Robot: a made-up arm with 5 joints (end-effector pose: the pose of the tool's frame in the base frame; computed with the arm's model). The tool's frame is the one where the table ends. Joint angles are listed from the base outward.
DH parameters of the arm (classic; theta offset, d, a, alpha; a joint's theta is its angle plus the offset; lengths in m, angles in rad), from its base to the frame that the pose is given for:
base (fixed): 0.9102 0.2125 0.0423 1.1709
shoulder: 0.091 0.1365 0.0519 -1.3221
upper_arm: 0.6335 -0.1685 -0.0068 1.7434
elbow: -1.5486 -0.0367 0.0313 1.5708
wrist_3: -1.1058 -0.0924 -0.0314 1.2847
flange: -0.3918 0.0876 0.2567 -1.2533
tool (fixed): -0.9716 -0.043 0 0
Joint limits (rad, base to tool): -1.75..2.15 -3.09..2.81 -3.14..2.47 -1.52..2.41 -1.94..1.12
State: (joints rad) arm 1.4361 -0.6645 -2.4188 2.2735 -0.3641
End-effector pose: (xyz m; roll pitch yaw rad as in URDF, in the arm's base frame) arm 0.3063 0.0589 -0.0235 -0.2774 0.8806 -1.6304
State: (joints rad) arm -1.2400 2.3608 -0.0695 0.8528 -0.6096
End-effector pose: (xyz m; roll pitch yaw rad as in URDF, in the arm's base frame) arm -0.0517 -0.3291 0.4321 2.8249 -0.9017 -0.8807
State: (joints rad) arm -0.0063 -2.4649 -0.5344 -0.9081 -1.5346
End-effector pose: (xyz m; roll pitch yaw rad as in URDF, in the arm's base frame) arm 0.2574 -0.2983 -0.0264 -0.6782 -0.2523 -1.9981
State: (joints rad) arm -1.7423 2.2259 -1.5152 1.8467 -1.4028
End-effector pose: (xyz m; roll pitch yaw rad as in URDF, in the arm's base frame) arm -0.0726 -0.4976 0.3717 2.9638 -0.3728 -1.0539
